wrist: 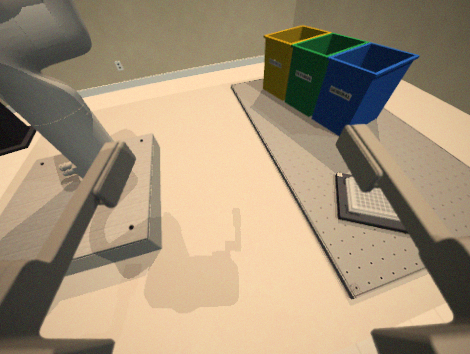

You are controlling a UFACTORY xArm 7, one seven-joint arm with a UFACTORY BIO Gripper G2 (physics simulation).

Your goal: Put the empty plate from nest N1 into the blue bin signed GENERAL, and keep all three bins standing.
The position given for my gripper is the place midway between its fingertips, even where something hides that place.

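Present in the scene: a blue bin [358, 83], a green bin [309, 63] and a yellow bin [278, 52], together with a clear plate [374, 203], a dark nest [341, 191] and my gripper [233, 141].
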